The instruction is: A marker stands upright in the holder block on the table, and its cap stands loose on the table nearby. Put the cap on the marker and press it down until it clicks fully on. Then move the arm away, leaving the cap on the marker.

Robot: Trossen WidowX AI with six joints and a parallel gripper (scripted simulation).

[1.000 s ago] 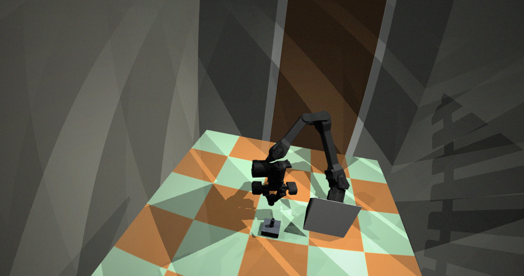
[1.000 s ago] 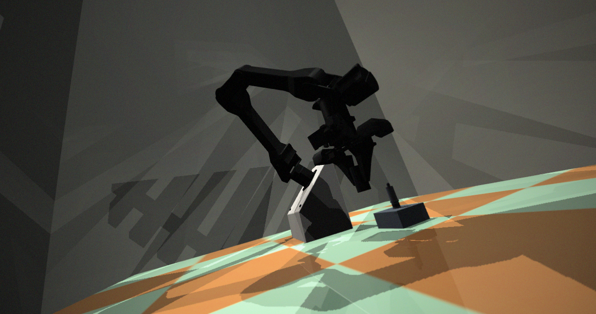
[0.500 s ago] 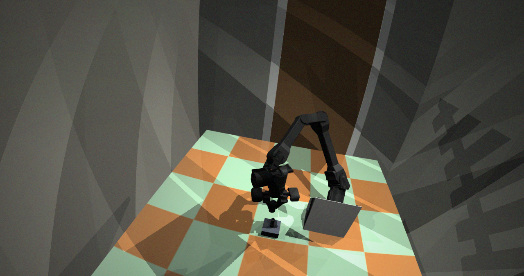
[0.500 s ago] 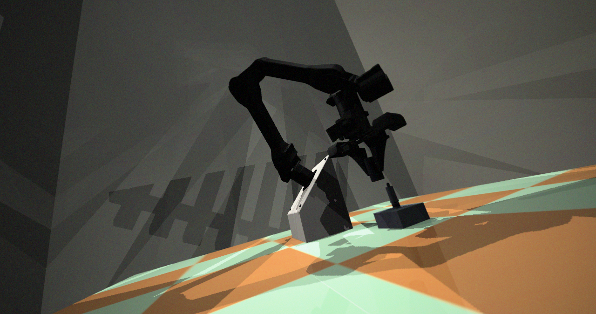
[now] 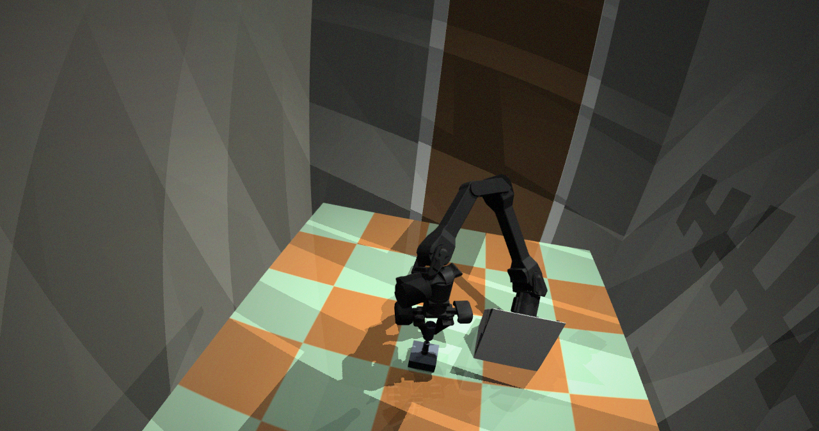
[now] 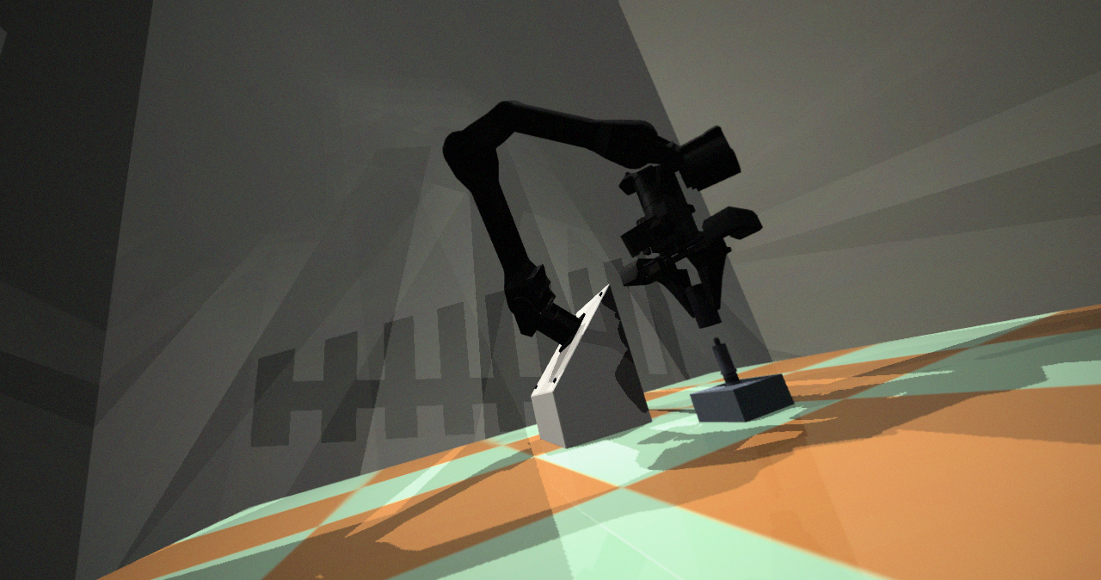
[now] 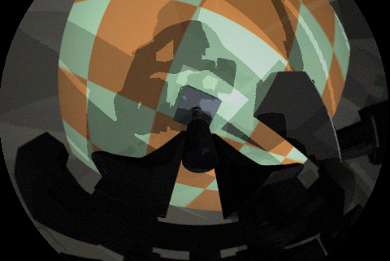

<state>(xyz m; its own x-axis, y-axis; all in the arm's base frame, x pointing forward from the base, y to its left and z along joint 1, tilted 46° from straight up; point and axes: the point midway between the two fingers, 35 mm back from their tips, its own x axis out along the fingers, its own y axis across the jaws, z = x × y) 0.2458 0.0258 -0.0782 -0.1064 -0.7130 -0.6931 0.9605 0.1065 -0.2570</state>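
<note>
The holder block is 100 mm below my gripper tip. Round my gripper tip: black marker cap (10 mm above).
</note>
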